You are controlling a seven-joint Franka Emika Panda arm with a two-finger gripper.
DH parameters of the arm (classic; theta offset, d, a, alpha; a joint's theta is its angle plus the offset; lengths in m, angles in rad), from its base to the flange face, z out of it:
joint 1: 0 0.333 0 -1.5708
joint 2: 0 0 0 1.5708
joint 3: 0 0.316 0.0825 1.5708
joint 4: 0 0 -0.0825 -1.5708
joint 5: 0 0.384 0 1.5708
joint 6: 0 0 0.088 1.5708
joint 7: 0 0.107 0 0
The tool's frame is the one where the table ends.
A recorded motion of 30 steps. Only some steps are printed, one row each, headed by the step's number.
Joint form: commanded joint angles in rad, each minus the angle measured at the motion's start. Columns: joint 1, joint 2, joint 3, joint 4, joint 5, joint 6, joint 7.
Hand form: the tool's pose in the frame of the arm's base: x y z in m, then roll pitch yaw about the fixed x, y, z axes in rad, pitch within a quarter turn. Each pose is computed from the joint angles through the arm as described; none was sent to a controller.
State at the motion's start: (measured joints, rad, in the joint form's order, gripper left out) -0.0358 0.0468 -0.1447 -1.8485 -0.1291 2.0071 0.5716
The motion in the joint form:
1: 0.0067 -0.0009 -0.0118 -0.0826 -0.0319 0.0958 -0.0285
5: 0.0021 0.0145 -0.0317 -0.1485 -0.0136 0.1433 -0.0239
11: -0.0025 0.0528 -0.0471 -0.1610 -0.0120 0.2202 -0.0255
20: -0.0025 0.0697 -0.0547 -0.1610 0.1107 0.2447 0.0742
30: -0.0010 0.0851 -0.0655 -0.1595 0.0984 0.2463 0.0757
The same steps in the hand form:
1: 0.5719 -0.1140 0.4748 3.0700 -0.1831 -0.6485
5: 0.5635 -0.1248 0.4389 3.0698 -0.1459 -0.6790
11: 0.5696 -0.1357 0.4187 3.0800 -0.1698 -0.6894
20: 0.5730 -0.1367 0.4112 -3.0955 -0.1253 -0.8729
30: 0.5732 -0.1423 0.4033 -3.1144 -0.1244 -0.8746

